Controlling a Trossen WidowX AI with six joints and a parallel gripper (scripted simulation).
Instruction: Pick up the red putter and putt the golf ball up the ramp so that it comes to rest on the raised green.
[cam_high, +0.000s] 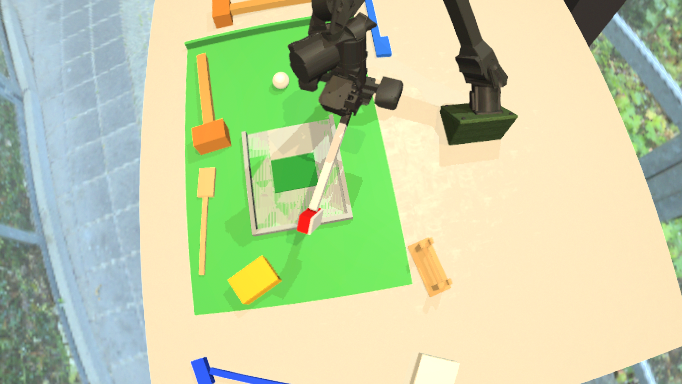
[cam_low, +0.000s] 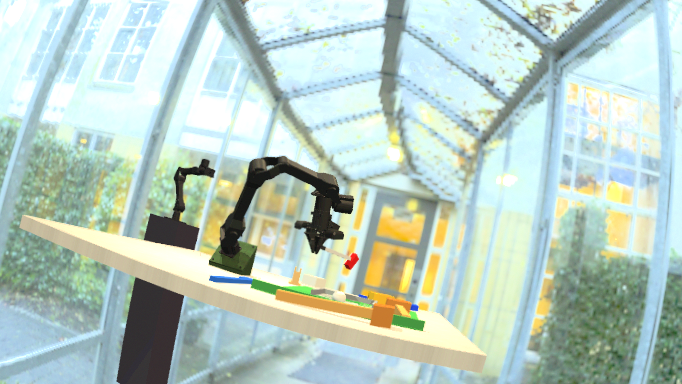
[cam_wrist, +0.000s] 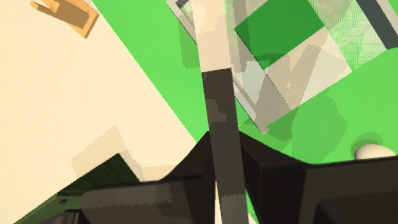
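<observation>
My gripper tip is now 110 mm to the right of the red putter, 40 mm short of it and 20 mm below it. From my gripper tip the other things lie so: tan paddle (340 mm ahead, 140 mm to the left, 140 mm below); white golf ball (170 mm to the right, 170 mm ahead, 120 mm below); wooden rack (300 mm to the left, 150 mm behind, 110 mm below).
</observation>
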